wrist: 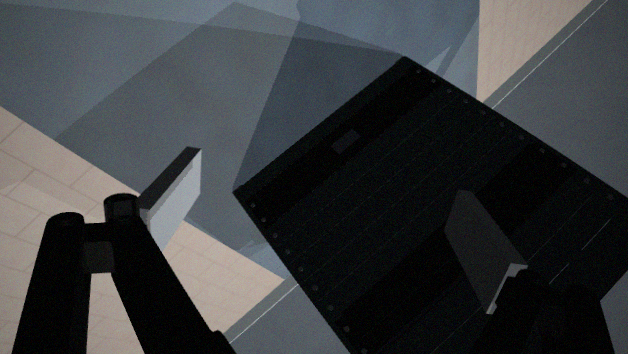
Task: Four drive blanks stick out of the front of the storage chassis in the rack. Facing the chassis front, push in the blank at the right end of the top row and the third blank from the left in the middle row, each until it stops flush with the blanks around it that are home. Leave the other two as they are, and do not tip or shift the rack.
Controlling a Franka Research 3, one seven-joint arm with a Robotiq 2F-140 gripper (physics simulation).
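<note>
A large dark panelled surface (380,175), with rivets along two edges and a small grey rectangle near its upper-left edge, fills the middle and right of the wrist view. It looks like an outer face of the rack or chassis; I cannot tell which. My gripper (328,191) is open and empty. Its right finger overlaps the dark surface in the view, and its left finger shows to the left of that surface. The gap between the fingers and the surface cannot be judged. The chassis front and the four protruding blanks do not show.
A pale tiled floor (45,175) shows at the left and another pale strip at the upper right. A blue-grey area (165,115) with overlapping shadows lies beyond the dark surface. Grey floor with a thin white line (550,51) runs past the upper right.
</note>
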